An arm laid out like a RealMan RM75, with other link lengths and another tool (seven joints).
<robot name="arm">
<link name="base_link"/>
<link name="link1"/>
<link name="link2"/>
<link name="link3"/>
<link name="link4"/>
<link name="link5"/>
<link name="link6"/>
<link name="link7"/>
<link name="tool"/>
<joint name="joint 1" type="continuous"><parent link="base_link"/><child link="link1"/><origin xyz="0 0 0.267" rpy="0 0 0"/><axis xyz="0 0 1"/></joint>
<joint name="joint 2" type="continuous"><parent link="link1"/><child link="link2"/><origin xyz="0 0 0" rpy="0 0 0"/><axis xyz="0 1 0"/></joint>
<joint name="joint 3" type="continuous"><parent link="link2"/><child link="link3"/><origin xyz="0 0 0.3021" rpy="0 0 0"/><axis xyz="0 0 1"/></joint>
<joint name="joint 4" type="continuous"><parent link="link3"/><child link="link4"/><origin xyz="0 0 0" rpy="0 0 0"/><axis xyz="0 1 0"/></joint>
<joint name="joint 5" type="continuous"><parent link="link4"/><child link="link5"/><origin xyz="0 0 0.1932" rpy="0 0 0"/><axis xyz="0 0 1"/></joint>
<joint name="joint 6" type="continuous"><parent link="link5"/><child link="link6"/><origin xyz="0 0 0" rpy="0 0 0"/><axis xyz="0 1 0"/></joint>
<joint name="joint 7" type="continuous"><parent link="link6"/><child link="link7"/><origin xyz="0 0 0.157" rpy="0 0 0"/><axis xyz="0 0 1"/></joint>
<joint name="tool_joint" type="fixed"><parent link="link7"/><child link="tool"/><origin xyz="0.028 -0.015 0.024" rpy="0 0.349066 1.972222"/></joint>
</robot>
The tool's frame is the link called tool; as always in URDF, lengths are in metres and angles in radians. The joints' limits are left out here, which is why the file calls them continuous.
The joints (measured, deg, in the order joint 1, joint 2, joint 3, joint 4, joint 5, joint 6, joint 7), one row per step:
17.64, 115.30, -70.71, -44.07, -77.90, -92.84, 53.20
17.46, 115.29, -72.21, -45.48, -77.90, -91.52, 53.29
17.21, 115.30, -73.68, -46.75, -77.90, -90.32, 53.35
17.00, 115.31, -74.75, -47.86, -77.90, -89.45, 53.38
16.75, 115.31, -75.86, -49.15, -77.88, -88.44, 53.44
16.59, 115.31, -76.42, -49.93, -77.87, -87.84, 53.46
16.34, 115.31, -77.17, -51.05, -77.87, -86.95, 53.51
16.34, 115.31, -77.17, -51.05, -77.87, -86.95, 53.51
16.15, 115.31, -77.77, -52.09, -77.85, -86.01, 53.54
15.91, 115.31, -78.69, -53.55, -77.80, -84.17, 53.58
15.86, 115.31, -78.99, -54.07, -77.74, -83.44, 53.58
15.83, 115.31, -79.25, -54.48, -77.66, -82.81, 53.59
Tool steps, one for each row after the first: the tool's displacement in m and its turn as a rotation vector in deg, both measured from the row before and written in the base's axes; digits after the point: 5 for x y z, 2 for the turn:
-0.00204, 0.00095, -0.00244, 0.13, -1.22, 0.71
-0.00174, 0.00009, -0.00274, 0.04, -1.08, 0.64
-0.00183, 0.00013, -0.00167, 0.13, -0.78, 0.62
-0.00211, 0.00043, -0.00138, 0.27, -0.82, 0.65
-0.00121, 0.00046, -0.00044, 0.27, -0.45, 0.36
-0.00159, 0.00073, -0.00047, 0.44, -0.64, 0.45
0.00000, 0.00000, 0.00000, 0.00, 0.00, 0.00
-0.00158, 0.00142, -0.00001, 0.59, -0.57, 0.36
-0.00182, 0.00330, -0.00009, 1.14, -0.95, 0.25
-0.00085, 0.00164, 0.00020, 0.51, -0.31, 0.08
-0.00076, 0.00144, 0.00016, 0.43, -0.23, 0.03

